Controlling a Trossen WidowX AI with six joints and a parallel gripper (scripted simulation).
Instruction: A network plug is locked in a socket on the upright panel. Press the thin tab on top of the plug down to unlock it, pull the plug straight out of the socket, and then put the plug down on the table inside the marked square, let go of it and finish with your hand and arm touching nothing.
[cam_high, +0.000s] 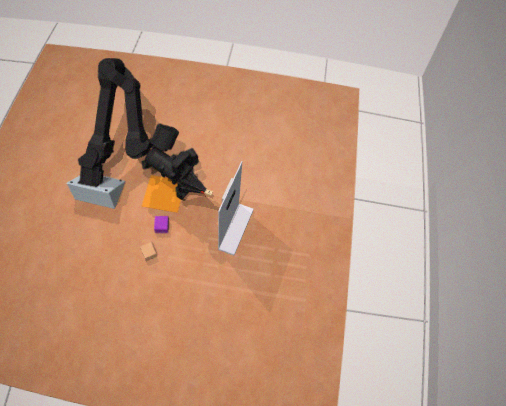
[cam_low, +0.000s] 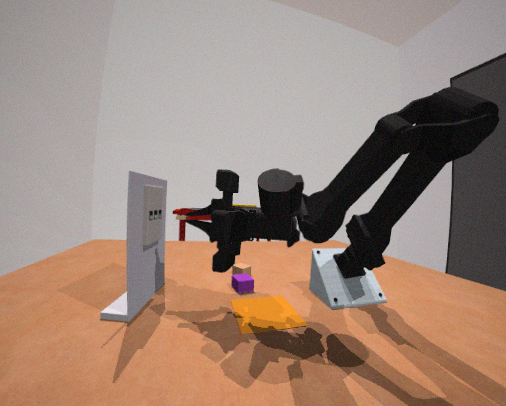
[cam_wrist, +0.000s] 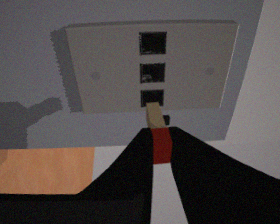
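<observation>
Right now the orange marked square is 18 cm below my gripper tip, 16 cm behind it and 7 cm to the left of it. Round my gripper tip: network plug (right at my gripper tip); then upright grey panel (8 cm ahead, 6 cm below, 2 cm to the right).
</observation>
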